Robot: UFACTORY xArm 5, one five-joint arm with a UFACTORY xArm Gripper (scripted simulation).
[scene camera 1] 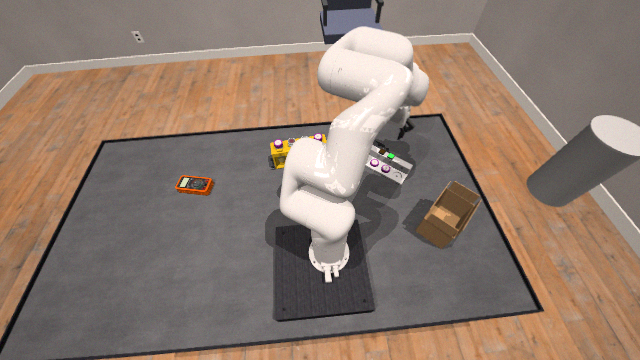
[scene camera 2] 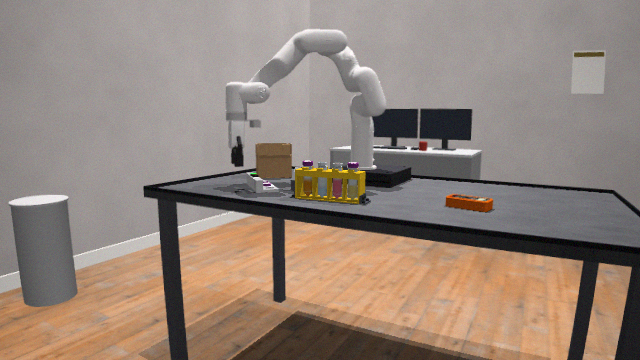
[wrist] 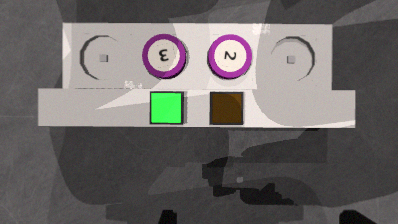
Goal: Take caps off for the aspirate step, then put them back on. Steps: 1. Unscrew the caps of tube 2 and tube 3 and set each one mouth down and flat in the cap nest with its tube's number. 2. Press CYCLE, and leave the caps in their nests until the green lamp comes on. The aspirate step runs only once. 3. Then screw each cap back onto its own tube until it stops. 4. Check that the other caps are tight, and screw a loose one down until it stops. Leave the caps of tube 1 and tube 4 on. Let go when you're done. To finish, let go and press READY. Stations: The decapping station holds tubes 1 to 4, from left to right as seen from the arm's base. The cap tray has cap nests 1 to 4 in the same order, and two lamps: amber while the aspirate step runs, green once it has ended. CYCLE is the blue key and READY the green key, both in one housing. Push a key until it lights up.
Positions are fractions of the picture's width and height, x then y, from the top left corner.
Observation:
I see a cardboard box (scene camera 1: 0.70, 0.60).
The cardboard box shows as well in scene camera 2 (scene camera 2: 0.43, 0.45). The wrist view does not show the cardboard box: it is out of frame.

